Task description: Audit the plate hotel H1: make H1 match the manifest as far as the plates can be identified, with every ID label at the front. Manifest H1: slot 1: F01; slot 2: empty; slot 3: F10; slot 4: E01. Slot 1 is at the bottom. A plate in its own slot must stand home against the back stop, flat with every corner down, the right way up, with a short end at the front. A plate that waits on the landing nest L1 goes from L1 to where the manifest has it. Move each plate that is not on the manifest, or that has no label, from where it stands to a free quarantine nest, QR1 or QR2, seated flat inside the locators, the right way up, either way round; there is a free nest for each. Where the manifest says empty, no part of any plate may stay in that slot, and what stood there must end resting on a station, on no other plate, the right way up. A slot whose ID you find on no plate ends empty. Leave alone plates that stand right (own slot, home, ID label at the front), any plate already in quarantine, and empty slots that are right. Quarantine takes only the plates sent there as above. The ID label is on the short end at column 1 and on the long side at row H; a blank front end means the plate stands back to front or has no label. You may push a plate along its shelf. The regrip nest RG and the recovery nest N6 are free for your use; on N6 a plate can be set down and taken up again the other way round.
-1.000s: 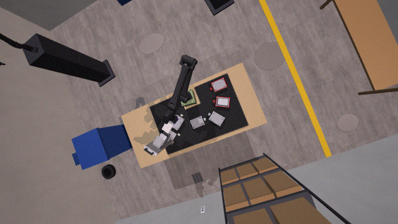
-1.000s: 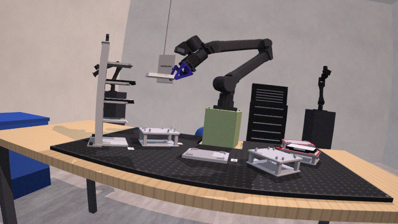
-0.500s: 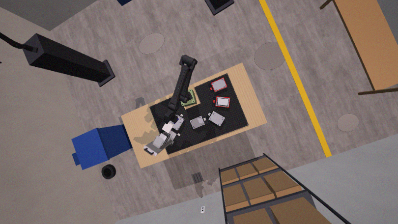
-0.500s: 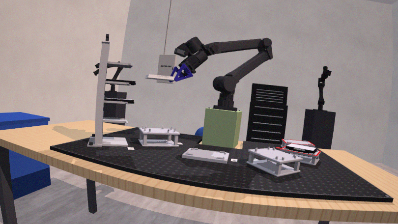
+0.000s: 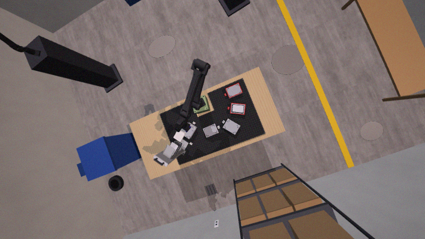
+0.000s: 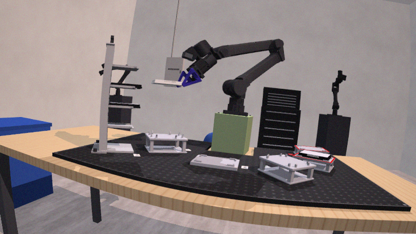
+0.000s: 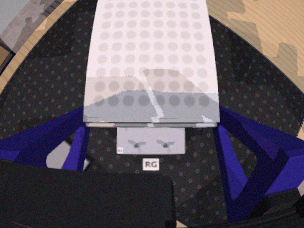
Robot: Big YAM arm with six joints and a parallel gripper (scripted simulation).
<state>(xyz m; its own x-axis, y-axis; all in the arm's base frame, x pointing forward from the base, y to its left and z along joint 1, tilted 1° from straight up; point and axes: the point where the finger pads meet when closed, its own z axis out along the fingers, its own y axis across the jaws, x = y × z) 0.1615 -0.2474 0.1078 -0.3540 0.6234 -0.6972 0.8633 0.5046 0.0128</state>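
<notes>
The white well plate is 5 cm to the right of my hand and 3 cm ahead of it. Also, from my hand: RG label: 28 cm below, 5 cm to the left, 3 cm behind; then plate hotel H1: 27 cm to the right, 16 cm ahead, 8 cm below; then regrip nest RG: 23 cm below, 4 cm to the right, 3 cm ahead.
</notes>
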